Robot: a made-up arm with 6 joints. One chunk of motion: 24 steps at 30 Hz.
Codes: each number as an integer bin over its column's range. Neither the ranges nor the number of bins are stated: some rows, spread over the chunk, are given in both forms.
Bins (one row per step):
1: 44 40 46 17 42 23
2: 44 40 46 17 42 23
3: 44 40 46 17 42 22
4: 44 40 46 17 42 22
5: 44 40 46 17 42 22
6: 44 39 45 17 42 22
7: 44 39 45 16 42 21
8: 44 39 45 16 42 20
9: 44 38 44 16 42 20
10: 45 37 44 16 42 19
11: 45 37 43 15 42 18
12: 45 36 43 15 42 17
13: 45 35 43 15 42 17
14: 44 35 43 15 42 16
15: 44 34 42 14 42 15
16: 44 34 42 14 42 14
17: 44 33 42 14 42 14
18: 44 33 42 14 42 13
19: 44 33 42 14 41 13
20: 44 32 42 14 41 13
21: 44 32 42 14 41 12
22: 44 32 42 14 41 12
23: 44 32 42 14 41 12
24: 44 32 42 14 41 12
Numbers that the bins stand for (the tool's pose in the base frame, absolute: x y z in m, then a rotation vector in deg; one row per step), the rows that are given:
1: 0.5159 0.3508 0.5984 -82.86 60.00 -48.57
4: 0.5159 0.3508 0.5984 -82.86 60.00 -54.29
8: 0.5159 0.3095 0.5571 -88.57 60.00 -65.71
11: 0.5571 0.2270 0.4746 -94.29 60.00 -77.14
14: 0.5159 0.1444 0.4746 -94.29 60.00 -88.57
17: 0.5159 0.0619 0.4333 -100.00 60.00 -100.00
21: 0.5159 0.0206 0.4333 -100.00 54.29 -111.43
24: 0.5159 0.0206 0.4333 -100.00 54.29 -111.43
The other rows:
2: 0.5159 0.3508 0.5984 -82.86 60.00 -48.57
3: 0.5159 0.3508 0.5984 -82.86 60.00 -54.29
5: 0.5159 0.3508 0.5984 -82.86 60.00 -54.29
6: 0.5159 0.3095 0.5571 -82.86 60.00 -54.29
7: 0.5159 0.3095 0.5571 -88.57 60.00 -60.00
9: 0.5159 0.2683 0.5159 -88.57 60.00 -65.71
10: 0.5571 0.2270 0.5159 -88.57 60.00 -71.43
12: 0.5571 0.1857 0.4746 -94.29 60.00 -82.86
13: 0.5571 0.1444 0.4746 -94.29 60.00 -82.86
15: 0.5159 0.1032 0.4333 -100.00 60.00 -94.29
16: 0.5159 0.1032 0.4333 -100.00 60.00 -100.00
18: 0.5159 0.0619 0.4333 -100.00 60.00 -105.71
19: 0.5159 0.0619 0.4333 -100.00 54.29 -105.71
20: 0.5159 0.0206 0.4333 -100.00 54.29 -105.71
22: 0.5159 0.0206 0.4333 -100.00 54.29 -111.43
23: 0.5159 0.0206 0.4333 -100.00 54.29 -111.43

